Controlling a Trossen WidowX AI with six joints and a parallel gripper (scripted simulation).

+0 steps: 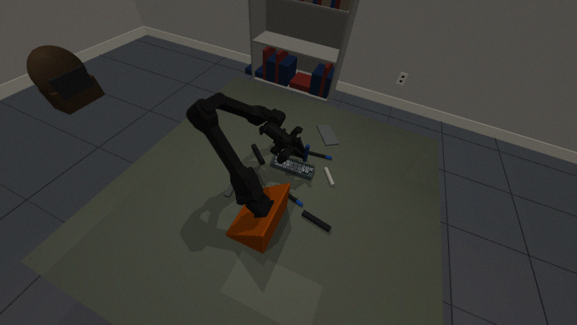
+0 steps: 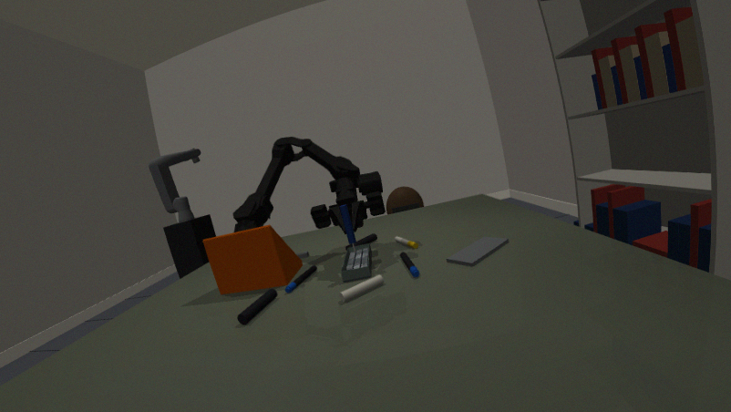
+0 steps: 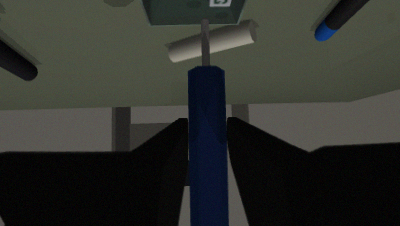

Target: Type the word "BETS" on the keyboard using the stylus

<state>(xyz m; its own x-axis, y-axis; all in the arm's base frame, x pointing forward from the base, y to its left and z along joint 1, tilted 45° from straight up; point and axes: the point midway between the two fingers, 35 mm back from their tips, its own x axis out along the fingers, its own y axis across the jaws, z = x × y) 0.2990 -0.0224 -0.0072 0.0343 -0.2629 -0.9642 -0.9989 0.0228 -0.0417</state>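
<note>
My gripper tip is 1 cm short of the white cylinder, 12 cm to the left of it and 9 cm above it. The rest, counted from my gripper tip: blue stylus: 1 cm below; then yellow-tipped marker: 14 cm ahead, 13 cm to the left, 10 cm below; then grey slab: 28 cm ahead, 4 cm to the right, 10 cm below.
</note>
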